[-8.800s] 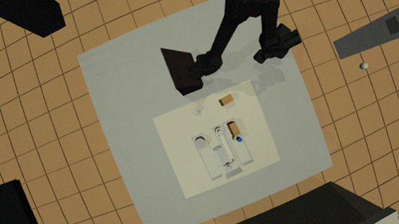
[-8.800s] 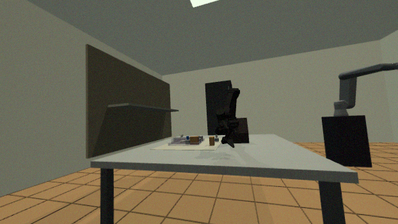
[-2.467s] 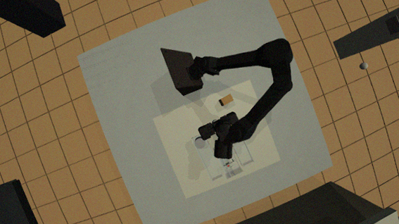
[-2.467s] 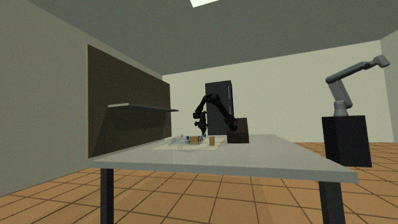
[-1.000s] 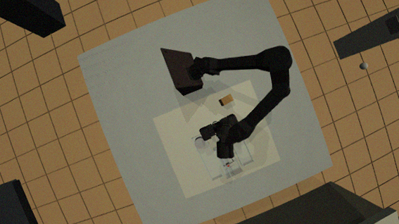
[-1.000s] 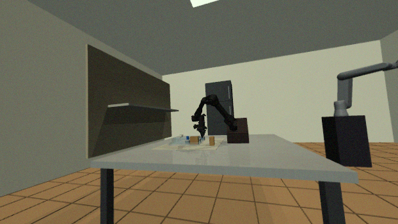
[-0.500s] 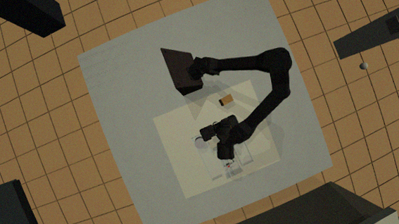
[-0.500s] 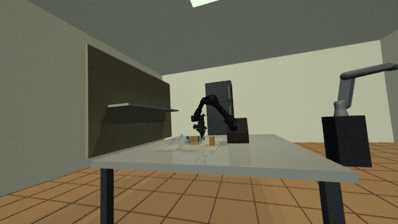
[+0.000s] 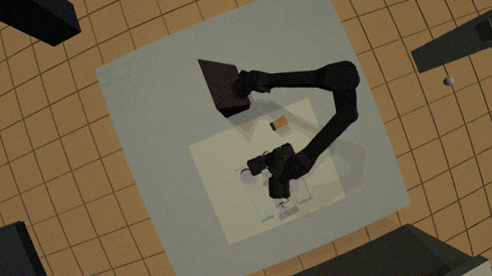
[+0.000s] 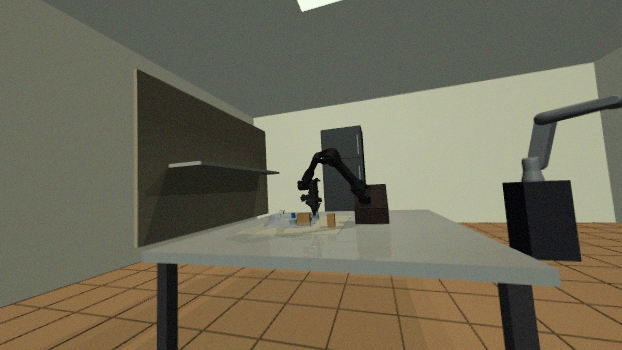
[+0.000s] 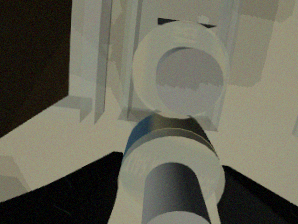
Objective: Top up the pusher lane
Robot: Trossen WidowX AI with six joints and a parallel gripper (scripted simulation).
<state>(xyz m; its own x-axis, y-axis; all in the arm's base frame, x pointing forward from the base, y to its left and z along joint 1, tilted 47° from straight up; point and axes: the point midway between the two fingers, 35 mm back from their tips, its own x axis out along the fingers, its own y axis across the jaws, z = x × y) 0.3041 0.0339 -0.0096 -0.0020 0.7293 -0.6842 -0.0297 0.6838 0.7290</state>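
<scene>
Now: gripper tip 90 mm short of the cream mat, 50 mm above it and 20 mm to the left of it. Round my gripper tip: red mark (230 mm ahead, 30 mm to the right, 20 mm above).
</scene>
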